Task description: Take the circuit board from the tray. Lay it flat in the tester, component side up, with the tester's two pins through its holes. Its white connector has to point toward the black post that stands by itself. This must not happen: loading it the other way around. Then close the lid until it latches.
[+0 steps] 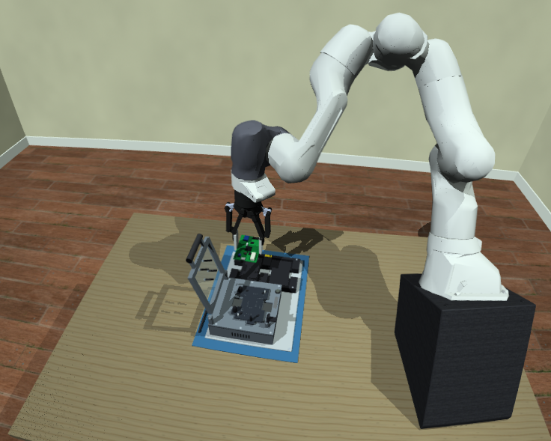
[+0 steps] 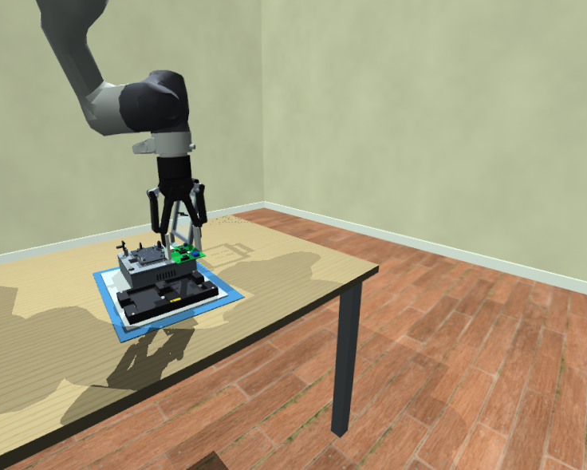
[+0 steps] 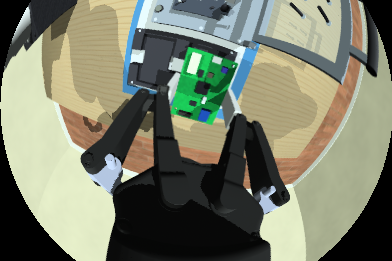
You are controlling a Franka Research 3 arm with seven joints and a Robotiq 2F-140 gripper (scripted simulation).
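Now: the green circuit board 20 mm below my hand. From my hand the other things lie so: lid 60 mm ahead, 180 mm to the left, 50 mm above.
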